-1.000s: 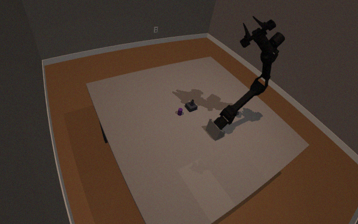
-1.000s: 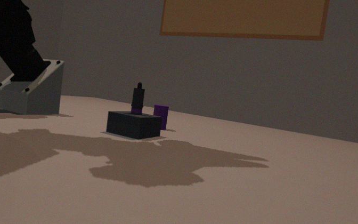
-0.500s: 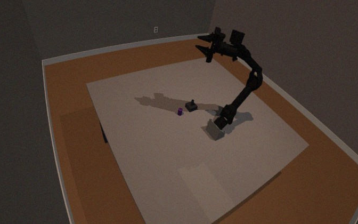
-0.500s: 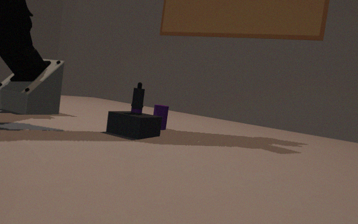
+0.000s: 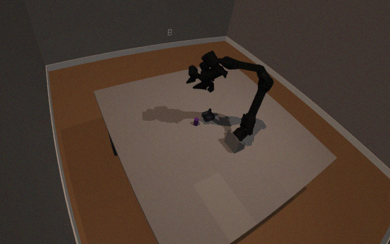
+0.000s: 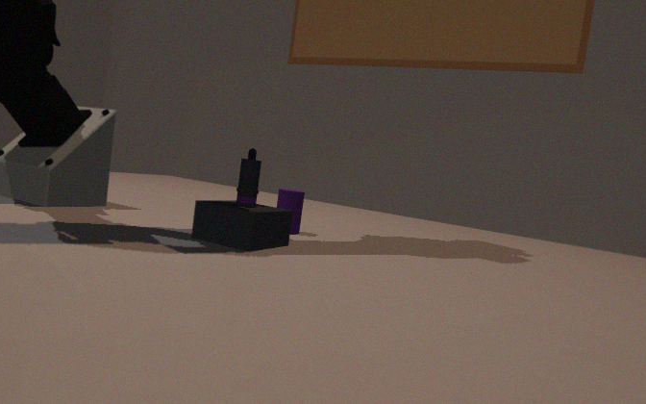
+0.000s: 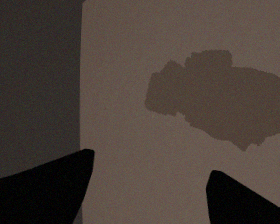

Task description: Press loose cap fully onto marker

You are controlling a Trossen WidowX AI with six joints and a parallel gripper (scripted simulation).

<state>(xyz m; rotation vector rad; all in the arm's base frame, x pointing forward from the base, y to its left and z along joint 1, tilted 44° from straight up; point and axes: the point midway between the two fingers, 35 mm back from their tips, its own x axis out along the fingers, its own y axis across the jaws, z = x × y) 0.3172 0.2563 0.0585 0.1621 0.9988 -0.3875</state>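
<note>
The purple cap is 4 cm behind my gripper tip, 7 cm to the right of it and 29 cm below it. Also, from my gripper tip: dark holder block (4 cm behind, 18 cm to the right, 29 cm below).
</note>
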